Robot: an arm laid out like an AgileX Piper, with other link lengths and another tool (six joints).
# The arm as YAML. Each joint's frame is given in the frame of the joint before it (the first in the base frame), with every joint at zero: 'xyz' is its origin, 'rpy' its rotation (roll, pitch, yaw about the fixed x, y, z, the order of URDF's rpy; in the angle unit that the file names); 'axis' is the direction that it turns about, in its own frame. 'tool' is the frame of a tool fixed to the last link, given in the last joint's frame.
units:
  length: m
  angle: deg
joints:
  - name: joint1
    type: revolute
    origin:
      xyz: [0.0, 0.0, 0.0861]
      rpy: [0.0, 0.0, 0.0]
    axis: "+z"
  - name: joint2
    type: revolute
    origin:
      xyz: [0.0, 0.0, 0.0]
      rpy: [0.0, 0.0, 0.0]
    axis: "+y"
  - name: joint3
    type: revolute
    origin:
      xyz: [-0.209, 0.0, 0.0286]
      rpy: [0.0, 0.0, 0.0]
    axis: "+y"
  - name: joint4
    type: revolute
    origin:
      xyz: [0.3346, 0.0, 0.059]
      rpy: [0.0, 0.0, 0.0]
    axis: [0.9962, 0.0, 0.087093]
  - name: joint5
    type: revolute
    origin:
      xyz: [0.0, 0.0, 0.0]
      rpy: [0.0, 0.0, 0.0]
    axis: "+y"
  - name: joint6
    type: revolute
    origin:
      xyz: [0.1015, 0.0, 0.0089]
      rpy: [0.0, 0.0, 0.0]
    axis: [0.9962, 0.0, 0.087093]
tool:
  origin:
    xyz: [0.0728, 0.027, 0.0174]
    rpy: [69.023, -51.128, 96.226]
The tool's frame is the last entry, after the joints.
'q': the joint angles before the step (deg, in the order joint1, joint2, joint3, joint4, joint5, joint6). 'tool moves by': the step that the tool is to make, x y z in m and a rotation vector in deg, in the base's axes. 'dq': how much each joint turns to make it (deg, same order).
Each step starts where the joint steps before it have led.
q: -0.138, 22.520, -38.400, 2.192, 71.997, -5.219
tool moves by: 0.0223, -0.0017, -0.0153, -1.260, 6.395, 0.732
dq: 0.005, 10.902, -4.514, -0.644, 0.040, -1.134
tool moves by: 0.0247, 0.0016, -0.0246, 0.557, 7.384, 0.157
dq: 0.000, 11.867, -4.363, 0.578, -0.117, -0.060
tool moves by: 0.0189, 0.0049, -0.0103, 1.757, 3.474, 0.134
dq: -0.005, 7.929, -4.054, 1.756, -0.397, -0.005
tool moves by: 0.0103, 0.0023, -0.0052, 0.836, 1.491, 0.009
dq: 0.001, 3.994, -2.186, 0.832, -0.316, 0.000
